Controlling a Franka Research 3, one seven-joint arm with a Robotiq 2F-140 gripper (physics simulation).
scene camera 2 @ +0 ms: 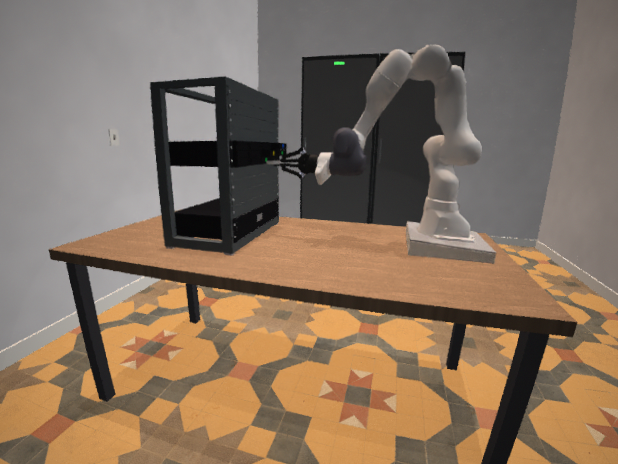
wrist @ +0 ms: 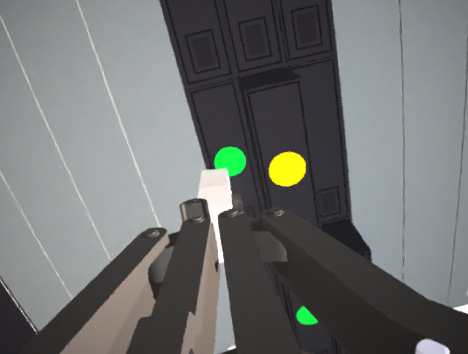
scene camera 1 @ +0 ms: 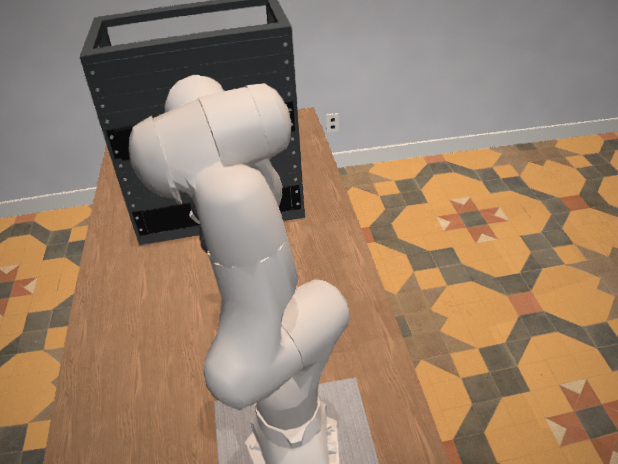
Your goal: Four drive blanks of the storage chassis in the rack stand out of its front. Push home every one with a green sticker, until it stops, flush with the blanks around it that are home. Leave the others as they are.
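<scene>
My gripper (wrist: 217, 189) (scene camera 2: 270, 162) is shut and empty, its pale fingertips at the green-stickered blank (wrist: 217, 117) of the black storage chassis (scene camera 2: 250, 153). In the wrist view they overlap the sticker's lower edge; whether they touch is unclear. This blank looks level with the chassis face. Beside it, the yellow-stickered blank (wrist: 277, 120) stands out, its dark end and side faces showing. Another green sticker (wrist: 307, 315) shows lower down, partly behind a finger; how far its blank stands out is unclear. A further protruding blank (wrist: 347, 237) shows at right, mostly hidden by the finger.
The rack (scene camera 2: 224, 185) (scene camera 1: 280, 32) stands on the wooden table (scene camera 2: 350, 270) (scene camera 1: 130, 325), with plain grey panels above and below the chassis. A second black unit (scene camera 2: 255, 220) sits at its bottom. The arm hides most of the rack front in scene camera 1. Dark cabinets (scene camera 2: 335, 110) stand behind.
</scene>
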